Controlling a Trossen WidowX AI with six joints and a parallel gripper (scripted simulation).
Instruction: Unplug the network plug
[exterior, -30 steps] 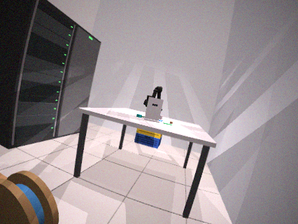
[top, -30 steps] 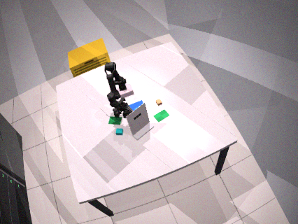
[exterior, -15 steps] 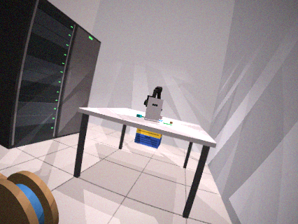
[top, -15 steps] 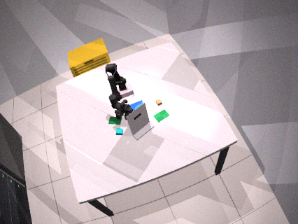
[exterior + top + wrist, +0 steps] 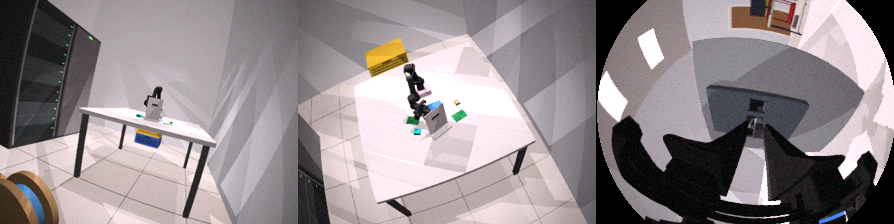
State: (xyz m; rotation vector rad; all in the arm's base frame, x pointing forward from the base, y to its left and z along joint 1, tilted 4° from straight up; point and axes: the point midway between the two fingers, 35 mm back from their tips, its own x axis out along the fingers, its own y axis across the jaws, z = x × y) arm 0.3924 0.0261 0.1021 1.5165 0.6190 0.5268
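The blue flat patch lies 190 mm behind my gripper tip, 180 mm below it and 20 mm to the left of it. From my gripper tip the other things lie so: upright grey panel (60 mm below, 20 mm ahead, 10 mm to the left); orange block (200 mm to the left, 180 mm behind, 160 mm below); teal block (160 mm to the right, 160 mm below, 10 mm behind).
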